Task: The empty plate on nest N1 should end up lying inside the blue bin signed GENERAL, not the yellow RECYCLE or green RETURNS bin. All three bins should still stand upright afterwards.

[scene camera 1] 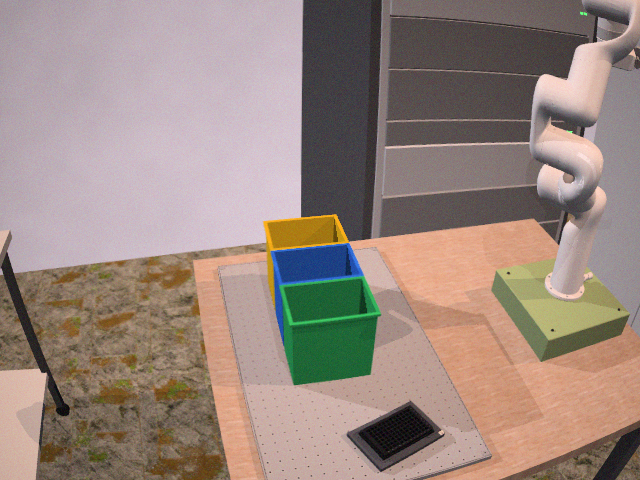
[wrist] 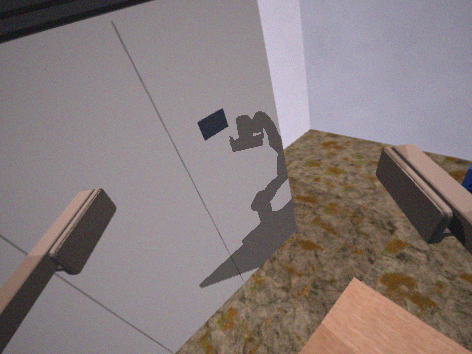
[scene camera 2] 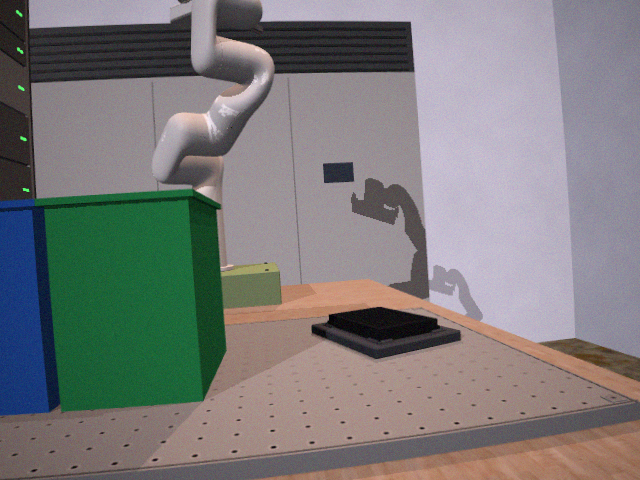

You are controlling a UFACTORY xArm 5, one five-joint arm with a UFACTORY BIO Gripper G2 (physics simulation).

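Places are measured from the arm's base along level axes (x back, y up, z left), in millimetres.
Pixels of known places: hand, its tool point: [wrist: 232,210] [scene camera 2: 234,35]; arm's base, origin of its link: [scene camera 1: 564,287].
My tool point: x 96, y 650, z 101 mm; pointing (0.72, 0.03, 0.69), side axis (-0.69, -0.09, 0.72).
Ahead of a thing's pixels: the offset from my tool point to its top centre. Level surfaces: height alone.
The black plate @(dx -702, dy -684, dz +154 mm) [scene camera 1: 395,430] [scene camera 2: 382,321] lies flat on the dark grey nest @(dx -702, dy -695, dz +154 mm) [scene camera 1: 413,446] [scene camera 2: 418,343], near the front of the pegboard. The blue bin @(dx -759, dy -530, dz -236 mm) [scene camera 1: 312,263] [scene camera 2: 18,310] stands upright between the yellow bin @(dx -749, dy -530, dz -366 mm) [scene camera 1: 299,233] and the green bin @(dx -769, dy -530, dz -106 mm) [scene camera 1: 330,351] [scene camera 2: 124,304], both upright. Their signs do not show, and their floors are hidden. My gripper [wrist: 250,212] is open with nothing between its fingers. It is high up, far from plate and bins, and faces a cabinet wall and the floor. In the scene views it is mostly cut off at the top.
The perforated board @(dy -710 mm) [scene camera 1: 310,413] [scene camera 2: 330,413] lies on the wooden table @(dy -723 mm) [scene camera 1: 454,258] [wrist: 380,320]. The arm stands on a green block [scene camera 1: 578,335] [scene camera 2: 250,290] at the right rear. The green bin stands between the nest and the blue bin. Another table [scene camera 1: 18,413] is at the left.
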